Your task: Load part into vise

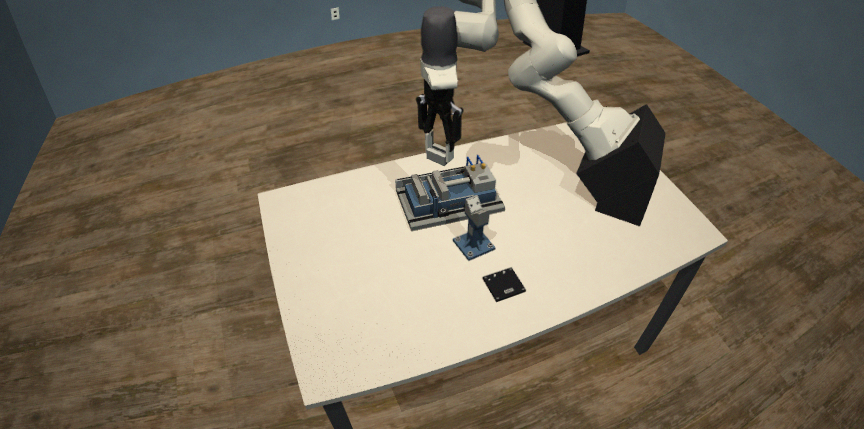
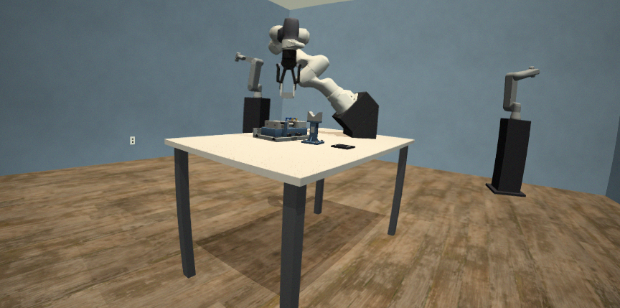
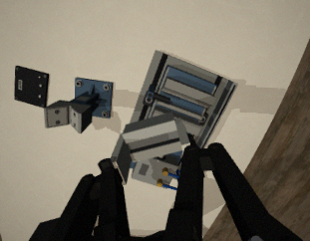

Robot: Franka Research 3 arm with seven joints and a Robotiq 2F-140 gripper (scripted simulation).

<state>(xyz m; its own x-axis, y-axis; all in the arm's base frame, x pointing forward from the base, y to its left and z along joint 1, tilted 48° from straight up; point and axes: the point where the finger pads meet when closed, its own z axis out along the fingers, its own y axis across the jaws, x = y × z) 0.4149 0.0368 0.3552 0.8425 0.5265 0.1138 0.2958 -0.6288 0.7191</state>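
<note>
My gripper is now 7 cm past the vise, 3 cm to the left of it and 22 cm above it. Round my hand: part 2 cm below; black infeed plate 1 cm ahead, 32 cm to the left, 26 cm below; air cylinder 16 cm behind, 18 cm below.
</note>
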